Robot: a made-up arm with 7 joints.
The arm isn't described. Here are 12 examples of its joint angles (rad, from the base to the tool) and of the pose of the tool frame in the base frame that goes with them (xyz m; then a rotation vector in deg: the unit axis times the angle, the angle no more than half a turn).
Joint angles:
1: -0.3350 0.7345 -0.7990 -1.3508 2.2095 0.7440 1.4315
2: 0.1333 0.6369 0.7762 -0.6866 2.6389 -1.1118 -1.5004
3: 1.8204 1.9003 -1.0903 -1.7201 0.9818 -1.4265 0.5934
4: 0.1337 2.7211 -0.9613 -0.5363 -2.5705 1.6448 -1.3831
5: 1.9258 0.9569 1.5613 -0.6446 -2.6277 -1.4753 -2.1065
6: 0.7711 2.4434 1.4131 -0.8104 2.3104 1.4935 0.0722
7: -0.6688 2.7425 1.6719 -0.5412 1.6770 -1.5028 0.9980
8: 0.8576 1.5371 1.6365 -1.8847 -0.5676 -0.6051 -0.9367
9: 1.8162 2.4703 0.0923 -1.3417 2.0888 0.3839 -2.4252
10: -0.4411 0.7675 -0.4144 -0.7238 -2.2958 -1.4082 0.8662
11: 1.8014 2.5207 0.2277 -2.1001 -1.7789 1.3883 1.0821
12: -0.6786 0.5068 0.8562 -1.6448 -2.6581 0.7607 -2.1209
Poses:
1: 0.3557 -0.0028 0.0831 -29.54 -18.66 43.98
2: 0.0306 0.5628 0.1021 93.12 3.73 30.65
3: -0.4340 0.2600 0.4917 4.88 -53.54 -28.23
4: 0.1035 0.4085 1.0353 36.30 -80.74 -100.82
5: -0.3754 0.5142 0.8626 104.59 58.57 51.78
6: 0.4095 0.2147 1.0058 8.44 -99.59 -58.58
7: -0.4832 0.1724 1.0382 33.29 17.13 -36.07
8: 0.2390 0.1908 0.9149 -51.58 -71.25 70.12
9: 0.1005 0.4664 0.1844 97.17 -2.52 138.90
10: 0.3965 0.2943 0.1173 77.62 30.91 153.09
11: 0.0157 0.0841 0.1307 -30.99 56.29 111.43
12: 0.2521 0.3827 0.6763 -42.32 111.04 -46.62
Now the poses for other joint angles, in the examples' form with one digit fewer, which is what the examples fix.
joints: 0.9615 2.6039 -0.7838 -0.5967 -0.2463 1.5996 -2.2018
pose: 0.301 0.508 0.812 -79.2 112.7 50.1
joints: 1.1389 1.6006 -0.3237 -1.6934 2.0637 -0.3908 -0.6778
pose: -0.025 0.341 0.137 38.3 -55.1 -72.5
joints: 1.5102 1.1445 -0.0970 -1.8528 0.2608 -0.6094 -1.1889
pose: -0.117 0.241 0.121 -7.7 62.0 158.3
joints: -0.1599 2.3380 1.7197 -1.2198 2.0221 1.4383 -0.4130
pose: -0.211 0.028 1.127 -53.6 110.6 100.1
